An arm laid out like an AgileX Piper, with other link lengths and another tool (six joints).
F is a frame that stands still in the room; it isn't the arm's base.
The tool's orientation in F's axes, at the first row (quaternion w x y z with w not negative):
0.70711, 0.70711, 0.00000, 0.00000
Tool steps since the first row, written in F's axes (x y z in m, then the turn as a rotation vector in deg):
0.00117, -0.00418, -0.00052, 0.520, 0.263, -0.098
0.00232, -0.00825, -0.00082, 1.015, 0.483, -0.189
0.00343, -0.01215, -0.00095, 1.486, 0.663, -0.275
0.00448, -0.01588, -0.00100, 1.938, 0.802, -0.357
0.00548, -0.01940, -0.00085, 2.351, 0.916, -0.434
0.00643, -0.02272, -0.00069, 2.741, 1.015, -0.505
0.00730, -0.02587, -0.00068, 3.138, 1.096, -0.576
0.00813, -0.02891, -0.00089, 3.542, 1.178, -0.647
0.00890, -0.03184, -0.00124, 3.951, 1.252, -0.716
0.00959, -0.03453, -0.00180, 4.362, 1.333, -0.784
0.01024, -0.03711, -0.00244, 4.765, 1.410, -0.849
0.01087, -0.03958, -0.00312, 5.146, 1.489, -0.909
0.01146, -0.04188, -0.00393, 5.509, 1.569, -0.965
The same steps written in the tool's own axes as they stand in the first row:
0.00117, -0.00052, 0.00418, 0.520, -0.098, -0.263
0.00232, -0.00082, 0.00825, 1.015, -0.189, -0.483
0.00343, -0.00095, 0.01215, 1.486, -0.275, -0.663
0.00448, -0.00100, 0.01588, 1.938, -0.357, -0.802
0.00548, -0.00085, 0.01940, 2.351, -0.434, -0.916
0.00643, -0.00069, 0.02272, 2.741, -0.505, -1.015
0.00730, -0.00068, 0.02587, 3.138, -0.576, -1.096
0.00813, -0.00089, 0.02891, 3.542, -0.647, -1.178
0.00890, -0.00124, 0.03184, 3.951, -0.716, -1.252
0.00959, -0.00180, 0.03453, 4.362, -0.784, -1.333
0.01024, -0.00244, 0.03711, 4.765, -0.849, -1.410
0.01087, -0.00312, 0.03958, 5.146, -0.909, -1.489
0.01146, -0.00393, 0.04188, 5.509, -0.965, -1.569

